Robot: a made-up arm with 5 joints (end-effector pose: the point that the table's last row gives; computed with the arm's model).
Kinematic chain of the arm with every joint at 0, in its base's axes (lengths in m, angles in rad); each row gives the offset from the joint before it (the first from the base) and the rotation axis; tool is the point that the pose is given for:
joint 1: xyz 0 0 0.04 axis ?
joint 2: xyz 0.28 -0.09 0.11 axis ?
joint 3: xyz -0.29 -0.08 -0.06 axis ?
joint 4: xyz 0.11 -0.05 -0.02 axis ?
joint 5: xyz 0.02 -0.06 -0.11 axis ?
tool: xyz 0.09 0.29 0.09
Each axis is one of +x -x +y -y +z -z.
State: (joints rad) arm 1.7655 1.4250 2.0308 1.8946 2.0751
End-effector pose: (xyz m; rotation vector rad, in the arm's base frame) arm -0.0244 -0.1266 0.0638 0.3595 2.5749 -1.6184
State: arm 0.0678 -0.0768 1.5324 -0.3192 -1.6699
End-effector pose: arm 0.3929 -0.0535 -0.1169 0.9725 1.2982 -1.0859
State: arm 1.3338 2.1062 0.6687 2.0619 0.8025
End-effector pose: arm 0.0043 -0.2388 0.2766 -0.6421 1.9050 -2.2257
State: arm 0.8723 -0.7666 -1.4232 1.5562 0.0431
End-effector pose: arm 0.2091 0.0368 0.1020 -1.6570 -1.3654 -0.1308
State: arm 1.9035 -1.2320 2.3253 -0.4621 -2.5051
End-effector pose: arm 0.0046 0.0727 0.5669 1.7488 0.6630 0.6910
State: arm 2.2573 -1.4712 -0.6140 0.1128 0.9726
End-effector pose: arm -0.0942 0.2530 0.2681 0.3006 -1.6539 -0.5306
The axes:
joint 1: -y
joint 2: +z
joint 3: +x
joint 4: -y
joint 5: +z

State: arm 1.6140 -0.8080 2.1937 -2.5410 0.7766
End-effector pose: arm -0.1448 -0.1782 0.0867 -0.7587 -0.0703 2.6554
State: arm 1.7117 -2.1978 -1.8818 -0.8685 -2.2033
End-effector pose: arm -0.4674 0.0505 0.1736 0.8553 -1.6941 1.9725
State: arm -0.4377 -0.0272 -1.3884 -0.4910 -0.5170
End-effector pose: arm 0.2386 -0.3019 -0.1528 -1.6061 0.4012 -0.4565
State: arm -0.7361 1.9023 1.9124 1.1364 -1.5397
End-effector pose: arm 0.2499 -0.0351 -0.4771 0.1791 2.3833 -1.0709
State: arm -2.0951 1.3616 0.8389 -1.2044 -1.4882
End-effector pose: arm -0.3670 -0.1646 -0.0027 -0.2257 2.6725 1.5181
